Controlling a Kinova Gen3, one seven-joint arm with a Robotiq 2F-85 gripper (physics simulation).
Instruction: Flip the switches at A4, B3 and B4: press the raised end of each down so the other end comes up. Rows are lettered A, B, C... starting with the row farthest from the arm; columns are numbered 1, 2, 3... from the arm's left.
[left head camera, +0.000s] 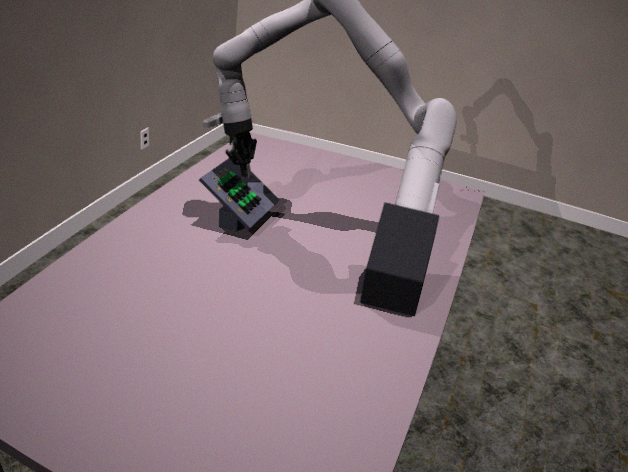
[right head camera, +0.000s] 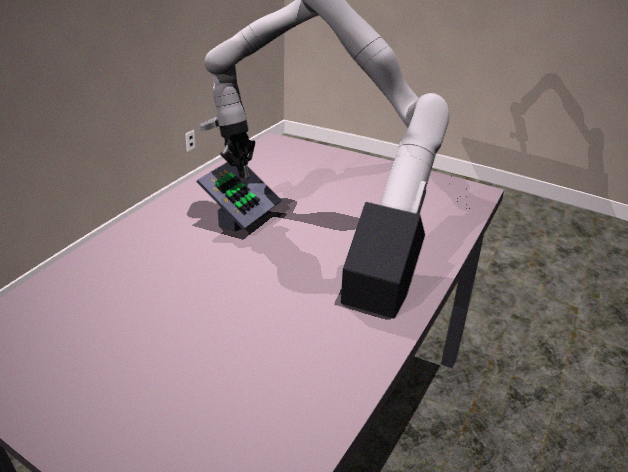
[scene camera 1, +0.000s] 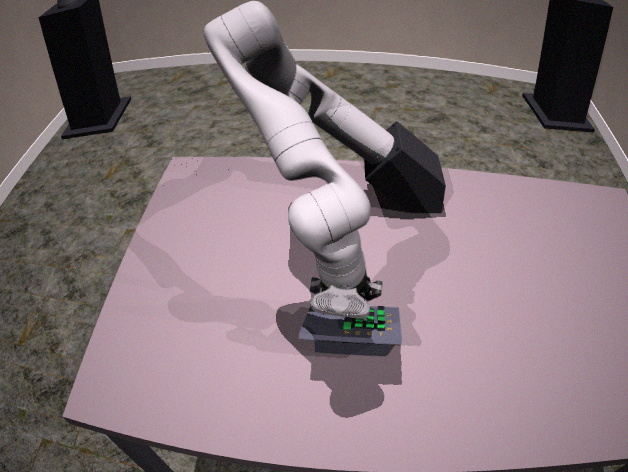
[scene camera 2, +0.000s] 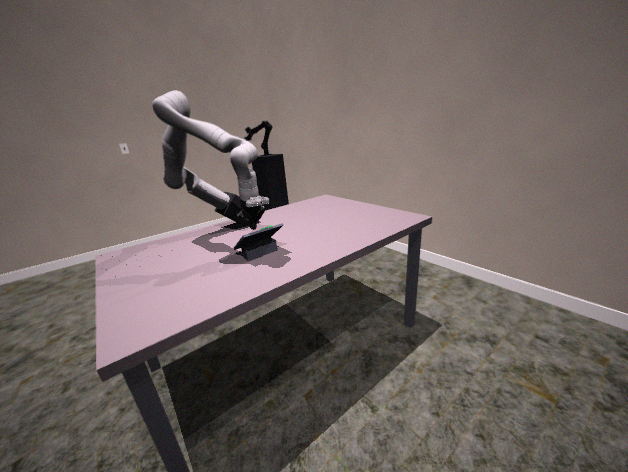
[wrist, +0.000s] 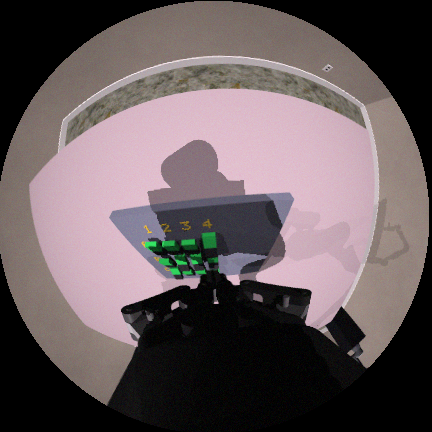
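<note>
A tilted grey switch panel (left head camera: 263, 196) (right head camera: 261, 195) (scene camera 1: 313, 330) (wrist: 131, 217) carries rows of black and green rocker switches. In the wrist view switch A4 (wrist: 209, 240) has a tall green far end that stands above the rest of its row; in scene camera 1 A4 (scene camera 1: 346, 325) shows beside the camera housing. B3 (wrist: 196, 259) and B4 (wrist: 214, 260) lie nearer, and their tilt is hard to tell. My gripper (left head camera: 247, 176) (right head camera: 244, 174) (wrist: 212, 277) is shut and empty, fingertips pointing down close over the near side of column 4. Whether they touch a switch is unclear.
The other green-and-black switches, such as A3 (wrist: 188, 244), stand close beside column 4. The panel rests on a dark base (scene camera 1: 350, 348) on the pink table (scene camera 1: 507, 329). The arm's black mount (left head camera: 401, 253) stands on the table. The arm hides part of the panel in scene camera 1.
</note>
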